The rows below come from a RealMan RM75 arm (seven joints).
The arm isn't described. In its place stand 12 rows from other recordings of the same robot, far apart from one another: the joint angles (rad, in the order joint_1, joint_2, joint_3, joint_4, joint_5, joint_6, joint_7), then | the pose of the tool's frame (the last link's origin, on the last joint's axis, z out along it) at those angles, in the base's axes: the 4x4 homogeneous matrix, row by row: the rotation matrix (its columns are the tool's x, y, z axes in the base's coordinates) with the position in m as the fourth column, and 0 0 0 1 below.
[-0.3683, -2.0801, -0.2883, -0.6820, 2.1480, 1.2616, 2.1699] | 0.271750 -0.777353 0.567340 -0.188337; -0.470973 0.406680 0.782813 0.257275; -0.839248 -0.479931 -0.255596 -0.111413; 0 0 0 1
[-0.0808, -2.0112, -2.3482, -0.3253, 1.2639, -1.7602, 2.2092] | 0.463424 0.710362 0.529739 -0.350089; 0.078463 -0.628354 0.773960 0.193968; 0.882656 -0.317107 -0.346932 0.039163; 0 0 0 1
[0.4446, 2.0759, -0.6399, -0.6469, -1.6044, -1.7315, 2.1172] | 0.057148 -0.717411 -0.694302 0.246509; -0.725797 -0.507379 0.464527 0.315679; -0.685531 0.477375 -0.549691 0.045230; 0 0 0 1
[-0.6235, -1.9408, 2.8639, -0.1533, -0.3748, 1.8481, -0.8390] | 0.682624 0.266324 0.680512 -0.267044; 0.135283 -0.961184 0.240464 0.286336; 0.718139 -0.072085 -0.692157 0.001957; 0 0 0 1
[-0.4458, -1.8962, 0.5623, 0.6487, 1.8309, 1.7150, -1.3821] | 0.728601 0.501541 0.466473 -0.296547; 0.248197 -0.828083 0.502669 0.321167; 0.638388 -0.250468 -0.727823 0.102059; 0 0 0 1
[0.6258, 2.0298, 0.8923, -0.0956, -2.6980, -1.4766, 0.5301] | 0.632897 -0.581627 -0.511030 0.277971; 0.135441 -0.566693 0.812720 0.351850; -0.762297 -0.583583 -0.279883 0.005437; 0 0 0 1
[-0.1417, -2.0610, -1.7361, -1.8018, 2.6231, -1.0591, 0.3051] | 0.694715 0.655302 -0.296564 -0.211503; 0.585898 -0.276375 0.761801 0.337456; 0.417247 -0.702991 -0.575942 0.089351; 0 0 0 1
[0.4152, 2.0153, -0.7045, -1.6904, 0.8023, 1.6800, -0.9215] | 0.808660 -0.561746 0.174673 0.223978; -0.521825 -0.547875 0.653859 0.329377; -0.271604 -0.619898 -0.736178 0.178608; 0 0 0 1
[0.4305, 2.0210, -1.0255, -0.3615, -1.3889, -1.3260, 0.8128] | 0.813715 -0.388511 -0.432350 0.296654; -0.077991 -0.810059 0.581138 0.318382; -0.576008 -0.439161 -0.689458 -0.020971; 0 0 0 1
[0.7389, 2.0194, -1.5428, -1.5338, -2.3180, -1.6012, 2.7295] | 0.874393 -0.422026 0.239439 0.070772; -0.465834 -0.868220 0.170859 0.341451; 0.135779 -0.260937 -0.955759 -0.006234; 0 0 0 1
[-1.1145, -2.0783, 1.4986, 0.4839, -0.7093, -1.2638, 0.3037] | 0.469420 0.728122 -0.499484 -0.156127; 0.836686 -0.547555 -0.011871 0.390984; -0.282138 -0.412338 -0.866242 -0.092837; 0 0 0 1
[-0.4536, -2.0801, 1.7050, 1.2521, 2.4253, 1.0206, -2.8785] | 0.628273 0.736044 -0.252016 -0.190539; 0.766150 -0.529043 0.364867 0.347603; 0.135230 -0.422318 -0.896304 -0.068764; 0 0 0 1
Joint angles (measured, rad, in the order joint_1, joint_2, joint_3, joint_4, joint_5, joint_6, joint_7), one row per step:
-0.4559 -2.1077 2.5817 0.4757 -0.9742 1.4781 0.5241
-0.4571 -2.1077 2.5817 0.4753 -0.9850 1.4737 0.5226
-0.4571 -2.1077 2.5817 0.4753 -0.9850 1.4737 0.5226
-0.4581 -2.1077 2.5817 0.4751 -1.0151 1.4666 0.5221
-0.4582 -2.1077 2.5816 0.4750 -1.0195 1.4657 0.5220
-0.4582 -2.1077 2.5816 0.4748 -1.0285 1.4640 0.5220
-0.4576 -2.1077 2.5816 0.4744 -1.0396 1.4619 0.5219
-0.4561 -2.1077 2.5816 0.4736 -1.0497 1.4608 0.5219
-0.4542 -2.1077 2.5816 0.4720 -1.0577 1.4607 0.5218
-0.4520 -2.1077 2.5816 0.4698 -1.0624 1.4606 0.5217
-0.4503 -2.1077 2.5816 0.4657 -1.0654 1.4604 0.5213
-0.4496 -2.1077 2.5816 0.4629 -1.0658 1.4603 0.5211
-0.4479 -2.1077 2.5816 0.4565 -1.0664 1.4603 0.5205
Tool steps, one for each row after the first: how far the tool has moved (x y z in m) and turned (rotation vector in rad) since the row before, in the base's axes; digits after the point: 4 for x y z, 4 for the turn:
-0.0011 0.0012 0.0004 0.0005 -0.0041 0.0100
0.0000 0.0000 0.0000 0.0000 0.0000 0.0000
-0.0032 0.0024 0.0018 0.0069 -0.0114 0.0270
-0.0005 0.0003 0.0003 0.0012 -0.0017 0.0040
-0.0011 0.0006 0.0006 0.0024 -0.0034 0.0082
-0.0016 0.0006 0.0007 0.0030 -0.0041 0.0108
-0.0018 0.0003 0.0008 0.0034 -0.0036 0.0105
-0.0018 0.0000 0.0007 0.0033 -0.0024 0.0090
-0.0017 -0.0002 0.0005 0.0021 -0.0003 0.0069
-0.0018 -0.0001 0.0004 0.0014 0.0019 0.0060
-0.0009 -0.0001 0.0001 0.0003 0.0021 0.0023
-0.0021 -0.0003 0.0003 0.0007 0.0048 0.0050

